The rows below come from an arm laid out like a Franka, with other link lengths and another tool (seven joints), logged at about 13 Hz.
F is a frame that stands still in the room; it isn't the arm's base.
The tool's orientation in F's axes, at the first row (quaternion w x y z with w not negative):
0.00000, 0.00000, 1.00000, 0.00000
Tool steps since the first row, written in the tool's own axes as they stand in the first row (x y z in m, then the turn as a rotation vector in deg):
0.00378, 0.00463, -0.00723, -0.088, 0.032, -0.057
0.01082, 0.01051, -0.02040, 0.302, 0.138, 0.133
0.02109, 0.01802, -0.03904, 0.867, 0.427, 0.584
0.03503, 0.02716, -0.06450, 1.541, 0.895, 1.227
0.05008, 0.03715, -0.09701, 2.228, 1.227, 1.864
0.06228, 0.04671, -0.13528, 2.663, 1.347, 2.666
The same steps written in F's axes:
-0.00378, 0.00463, 0.00723, 0.088, 0.032, 0.057
-0.01082, 0.01051, 0.02040, -0.302, 0.138, -0.133
-0.02109, 0.01802, 0.03904, -0.867, 0.427, -0.584
-0.03503, 0.02716, 0.06450, -1.541, 0.895, -1.227
-0.05008, 0.03715, 0.09701, -2.228, 1.227, -1.864
-0.06228, 0.04671, 0.13528, -2.663, 1.347, -2.666

